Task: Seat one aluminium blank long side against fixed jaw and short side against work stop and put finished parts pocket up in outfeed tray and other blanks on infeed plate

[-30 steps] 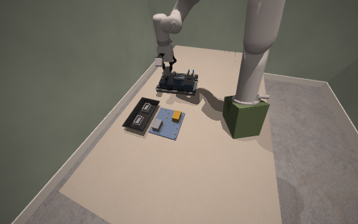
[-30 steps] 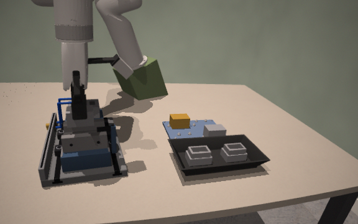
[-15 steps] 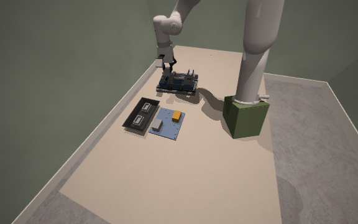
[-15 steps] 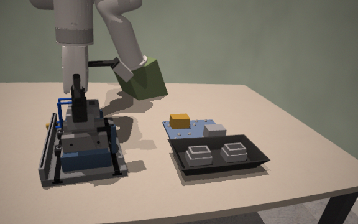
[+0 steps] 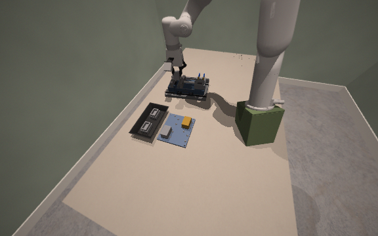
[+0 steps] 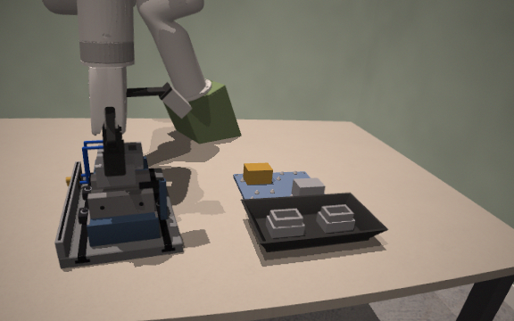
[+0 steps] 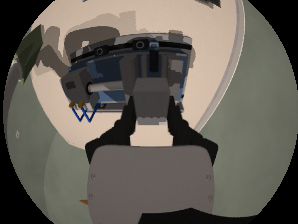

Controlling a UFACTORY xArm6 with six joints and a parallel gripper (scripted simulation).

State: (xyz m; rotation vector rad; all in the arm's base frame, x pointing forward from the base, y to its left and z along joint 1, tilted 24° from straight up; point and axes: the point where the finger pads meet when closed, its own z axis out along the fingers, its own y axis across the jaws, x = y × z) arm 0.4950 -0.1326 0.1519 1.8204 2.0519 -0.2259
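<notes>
My hand is 7 cm past the vise and 10 cm above it. The rest, counted from my hand: brass blank (16 cm behind, 30 cm to the left, 12 cm below).
</notes>
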